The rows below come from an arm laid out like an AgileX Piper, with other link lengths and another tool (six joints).
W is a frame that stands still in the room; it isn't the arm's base.
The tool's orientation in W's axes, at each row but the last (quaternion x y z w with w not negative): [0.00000, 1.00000, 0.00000, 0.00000]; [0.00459, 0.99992, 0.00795, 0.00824]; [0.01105, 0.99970, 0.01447, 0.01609]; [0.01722, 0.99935, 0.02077, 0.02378]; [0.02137, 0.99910, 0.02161, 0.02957]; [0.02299, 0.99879, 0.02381, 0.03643]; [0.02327, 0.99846, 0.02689, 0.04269]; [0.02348, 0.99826, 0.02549, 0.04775]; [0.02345, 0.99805, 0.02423, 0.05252]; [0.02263, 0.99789, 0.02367, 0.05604]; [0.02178, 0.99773, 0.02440, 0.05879]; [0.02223, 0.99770, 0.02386, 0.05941]
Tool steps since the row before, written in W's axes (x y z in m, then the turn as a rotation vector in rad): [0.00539, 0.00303, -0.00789, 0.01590, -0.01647, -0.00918]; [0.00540, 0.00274, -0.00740, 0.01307, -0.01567, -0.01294]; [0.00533, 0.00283, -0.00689, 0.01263, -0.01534, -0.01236]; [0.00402, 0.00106, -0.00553, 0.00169, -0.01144, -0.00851]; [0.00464, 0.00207, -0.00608, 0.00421, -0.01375, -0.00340]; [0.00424, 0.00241, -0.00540, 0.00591, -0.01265, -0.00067]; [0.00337, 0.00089, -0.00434, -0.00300, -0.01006, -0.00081]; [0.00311, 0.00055, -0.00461, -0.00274, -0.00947, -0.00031]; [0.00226, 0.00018, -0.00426, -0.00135, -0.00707, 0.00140]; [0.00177, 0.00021, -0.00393, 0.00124, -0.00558, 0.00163]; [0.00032, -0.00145, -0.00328, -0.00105, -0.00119, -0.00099]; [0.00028, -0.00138, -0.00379, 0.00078, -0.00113, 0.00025]
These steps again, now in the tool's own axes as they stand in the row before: [-0.00539, 0.00303, 0.00789, -0.01590, -0.01647, 0.00918]; [-0.00525, 0.00267, 0.00753, -0.01300, -0.01576, 0.01290]; [-0.00504, 0.00274, 0.00714, -0.01257, -0.01542, 0.01232]; [-0.00372, 0.00096, 0.00576, -0.00169, -0.01173, 0.00811]; [-0.00418, 0.00199, 0.00643, -0.00461, -0.01370, 0.00307]; [-0.00372, 0.00233, 0.00580, -0.00644, -0.01239, 0.00052]; [-0.00295, 0.00079, 0.00466, 0.00256, -0.01021, 0.00003]; [-0.00263, 0.00044, 0.00491, 0.00229, -0.00959, -0.00042]; [-0.00179, 0.00006, 0.00448, 0.00085, -0.00704, -0.00186]; [-0.00131, 0.00009, 0.00411, -0.00168, -0.00543, -0.00173]; [0.00000, -0.00160, 0.00322, 0.00110, -0.00128, 0.00080]; [0.00010, -0.00156, 0.00373, -0.00086, -0.00108, -0.00021]
